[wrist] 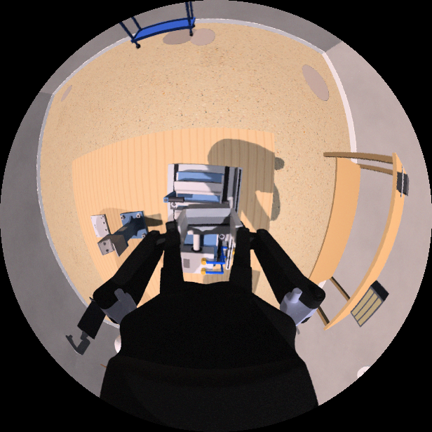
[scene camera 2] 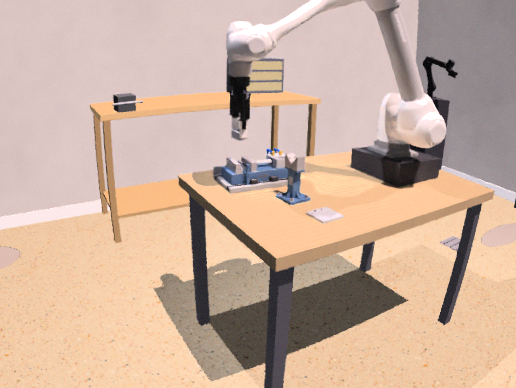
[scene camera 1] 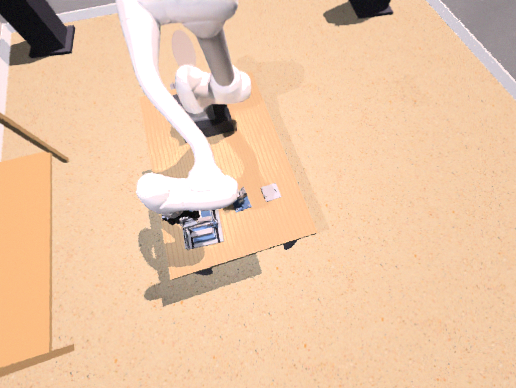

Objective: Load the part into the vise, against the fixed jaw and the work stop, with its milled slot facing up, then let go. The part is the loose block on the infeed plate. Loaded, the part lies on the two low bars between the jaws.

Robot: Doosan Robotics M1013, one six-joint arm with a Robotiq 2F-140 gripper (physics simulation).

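Where they show: gripper, fingertip midpoint: point(scene camera 2: 239, 135) point(scene camera 1: 190, 222); arm's base at its link origin: point(scene camera 2: 392, 152) point(scene camera 1: 199, 109).
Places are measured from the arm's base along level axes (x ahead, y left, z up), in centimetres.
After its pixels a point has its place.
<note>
My gripper point(scene camera 2: 240, 124) point(wrist: 208, 217) is shut on the part and points down, with a finger at either side of it. The part point(scene camera 2: 239, 134) {z 10.5, x 72.4, y -5.1 cm} point(wrist: 207, 217) is a light grey block, held in the air well above the vise. Which way its milled slot faces is not clear. The vise point(scene camera 1: 202, 235) {z -1.0, x 75.7, y -5.6 cm} point(scene camera 2: 235, 174) {z -3.4, x 75.6, y -0.2 cm} point(wrist: 200, 177) has a blue body and grey jaws, and stands near a table end. In the wrist view the part and fingers cover some of it. In scene camera 1 the arm hides the part. The infeed plate point(scene camera 1: 270, 192) {z -8.6, x 56.8, y 32.5 cm} point(scene camera 2: 325, 215) {z -8.6, x 57.2, y 34.2 cm} point(wrist: 99, 225) is light and flat, with no block on it.
A blue stand point(scene camera 1: 242, 202) {z -5.4, x 60.9, y 16.3 cm} point(scene camera 2: 293, 189) {z -5.1, x 60.4, y 17.2 cm} point(wrist: 133, 224) with a grey top stands between the vise and the plate. A grey unit with blue and yellow fittings point(scene camera 2: 275, 159) {z -0.1, x 58.0, y -3.4 cm} point(wrist: 196, 259) is at the vise's end nearer the arm base. A wooden bench point(scene camera 2: 175, 104) stands behind the table.
</note>
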